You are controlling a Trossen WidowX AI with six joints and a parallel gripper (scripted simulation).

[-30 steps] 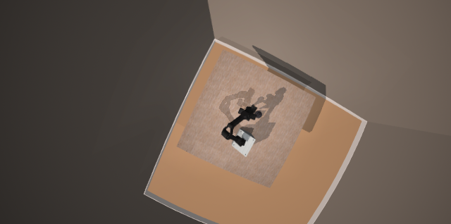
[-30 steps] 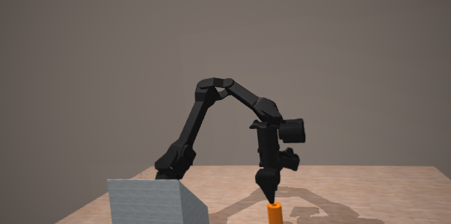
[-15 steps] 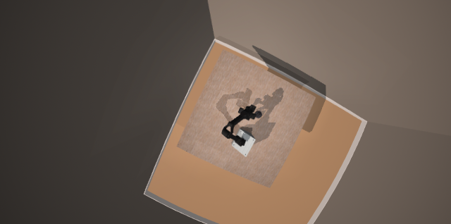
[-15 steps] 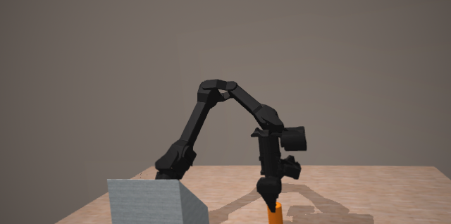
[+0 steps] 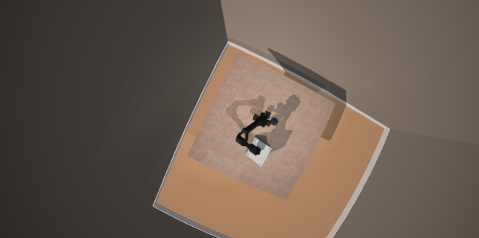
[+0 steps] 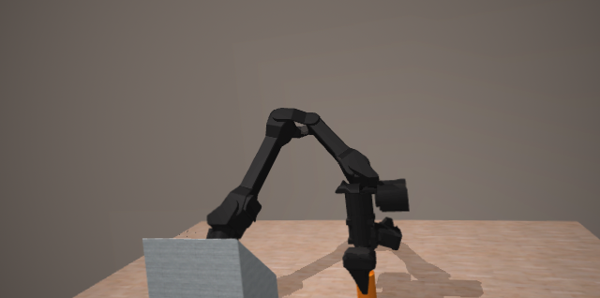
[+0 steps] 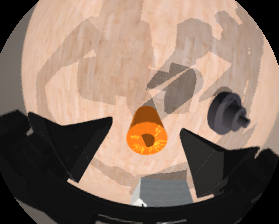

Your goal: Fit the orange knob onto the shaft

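My gripper tip is 10 mm above the orange knob. The rest, counted from my gripper tip: dark round pedestal 20 mm ahead, 160 mm to the right, 10 mm below.
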